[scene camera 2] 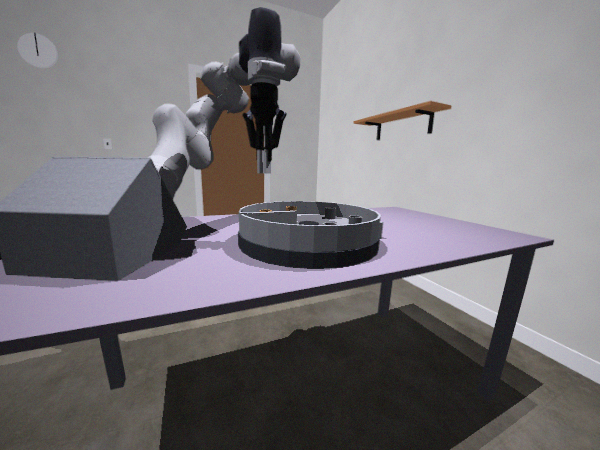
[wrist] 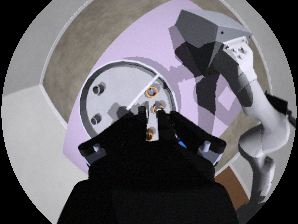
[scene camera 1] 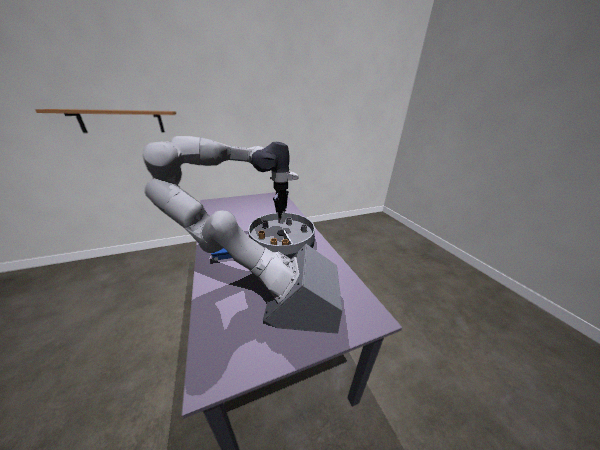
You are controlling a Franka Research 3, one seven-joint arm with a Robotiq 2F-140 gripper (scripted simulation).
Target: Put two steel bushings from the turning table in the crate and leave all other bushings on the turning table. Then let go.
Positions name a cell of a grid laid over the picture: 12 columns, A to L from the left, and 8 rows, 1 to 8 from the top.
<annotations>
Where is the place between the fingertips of my gripper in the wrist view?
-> G4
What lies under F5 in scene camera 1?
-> A round grey turning table.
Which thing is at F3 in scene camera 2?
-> My gripper.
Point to a round grey turning table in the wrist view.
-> E3
</annotations>
